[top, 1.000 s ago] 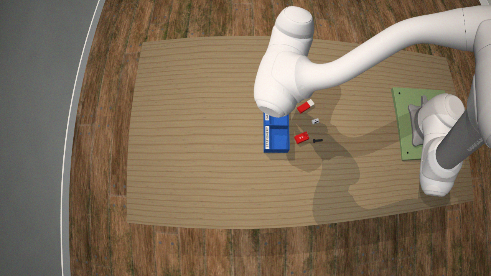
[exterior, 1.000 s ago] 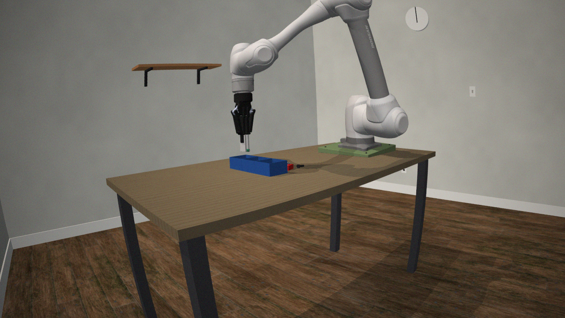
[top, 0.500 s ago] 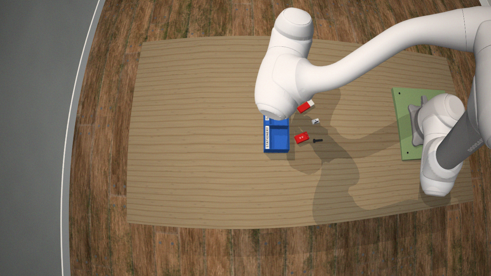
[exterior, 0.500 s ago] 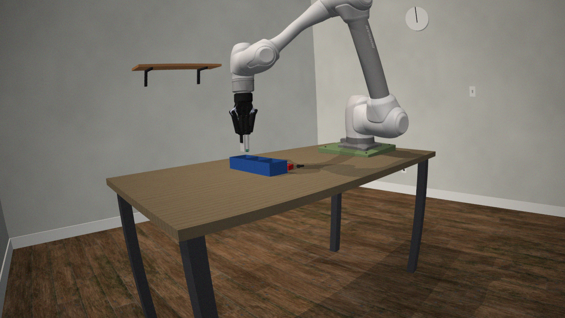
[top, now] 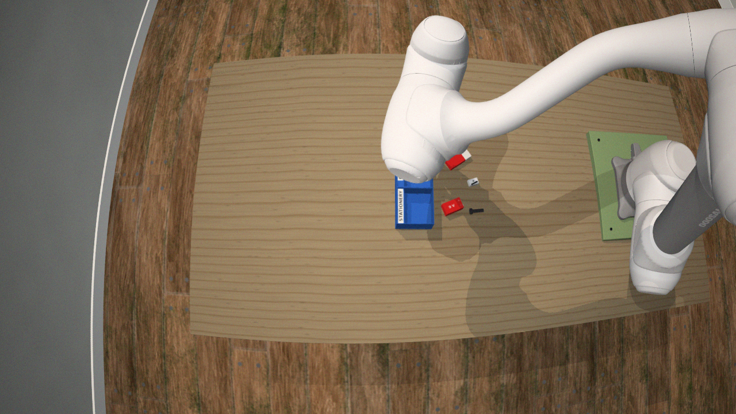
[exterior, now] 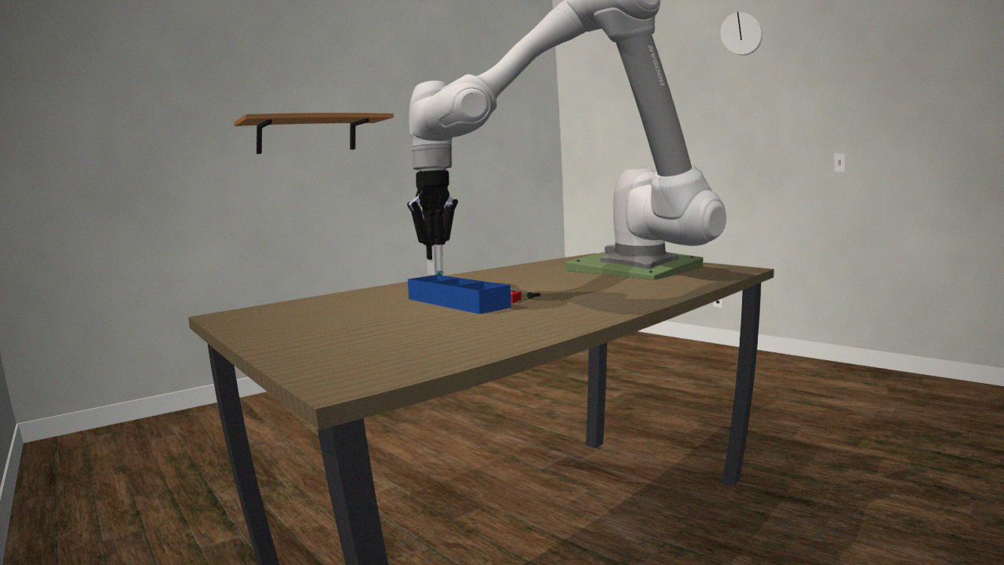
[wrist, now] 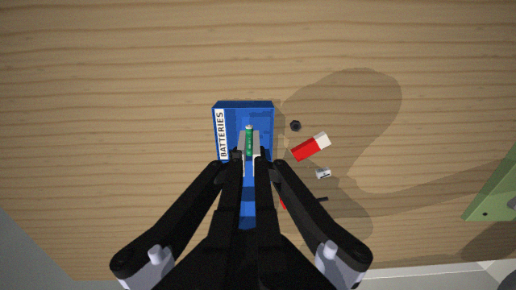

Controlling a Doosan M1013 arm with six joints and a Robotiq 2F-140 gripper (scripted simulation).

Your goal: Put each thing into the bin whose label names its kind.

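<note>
Right now my hand is 15 cm to the right of the red 9V battery, 9 cm past it and 8 cm above it. The rest, counted from my hand: white eraser (11 cm behind, 8 cm below, 3 cm to the left); then black nut (8 cm below, 8 cm behind); then green battery (3 cm below).
</note>
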